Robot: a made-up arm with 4 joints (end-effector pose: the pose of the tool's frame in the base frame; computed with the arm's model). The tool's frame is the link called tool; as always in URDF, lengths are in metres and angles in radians.
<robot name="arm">
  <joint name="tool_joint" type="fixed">
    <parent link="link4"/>
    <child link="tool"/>
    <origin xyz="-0.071 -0.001 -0.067" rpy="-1.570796 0 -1.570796"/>
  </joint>
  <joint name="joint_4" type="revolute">
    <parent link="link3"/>
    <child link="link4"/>
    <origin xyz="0.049 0.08 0.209" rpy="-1.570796 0 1.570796"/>
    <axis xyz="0 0 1"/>
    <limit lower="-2.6" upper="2.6" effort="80" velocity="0.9"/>
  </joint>
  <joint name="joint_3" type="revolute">
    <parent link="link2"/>
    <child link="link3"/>
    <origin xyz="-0.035 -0.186 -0.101" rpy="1.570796 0 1.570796"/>
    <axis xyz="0 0 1"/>
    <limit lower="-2.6" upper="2.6" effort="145" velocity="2.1"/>
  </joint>
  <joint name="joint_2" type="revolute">
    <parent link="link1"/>
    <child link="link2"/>
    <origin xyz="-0.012 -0.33 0.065" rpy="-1.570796 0 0"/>
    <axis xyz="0 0 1"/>
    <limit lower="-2.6" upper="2.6" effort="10" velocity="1.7"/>
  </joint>
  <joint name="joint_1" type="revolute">
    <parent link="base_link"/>
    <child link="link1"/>
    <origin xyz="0 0 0.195" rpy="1.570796 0 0"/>
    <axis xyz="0 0 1"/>
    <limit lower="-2.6" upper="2.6" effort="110" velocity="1.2"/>
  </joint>
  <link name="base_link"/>
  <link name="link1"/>
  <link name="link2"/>
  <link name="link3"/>
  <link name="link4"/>
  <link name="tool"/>
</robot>
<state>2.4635 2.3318 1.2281 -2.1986</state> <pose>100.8 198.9 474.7 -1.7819 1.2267 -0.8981</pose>
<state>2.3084 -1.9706 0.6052 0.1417</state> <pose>380.2 -198.0 307.3 -2.3685 1.7625 0.6896</pose>
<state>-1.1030 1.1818 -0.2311 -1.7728</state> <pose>-293.4 11.8 -37.7 -0.7725 2.2952 1.3933</pose>
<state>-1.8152 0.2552 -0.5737 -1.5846</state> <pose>-438.1 -82.7 202.2 0.7886 -2.8243 -0.4574</pose>
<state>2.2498 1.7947 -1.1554 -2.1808</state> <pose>385.9 53.9 495.1 -0.7686 -1.0718 -1.6047</pose>
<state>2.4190 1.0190 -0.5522 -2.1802</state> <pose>205.9 20.3 533.2 -0.4082 -0.4945 -1.0442</pose>
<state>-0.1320 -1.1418 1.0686 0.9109</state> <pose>-104.5 -342.5 -105.2 0.3289 -1.2453 -1.4503</pose>
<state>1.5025 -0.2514 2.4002 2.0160</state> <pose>442.9 -460.1 296.9 -2.4919 0.9347 0.7868</pose>
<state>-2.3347 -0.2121 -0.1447 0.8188</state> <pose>-435.5 -177.8 341.5 -0.2329 1.5222 0.1606</pose>
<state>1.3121 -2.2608 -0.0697 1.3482</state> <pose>305.8 -210.9 -111.1 -0.0904 -1.1789 -2.6223</pose>
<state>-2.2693 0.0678 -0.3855 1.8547</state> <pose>-441.1 -89.1 262.4 0.2424 0.3962 0.3103</pose>
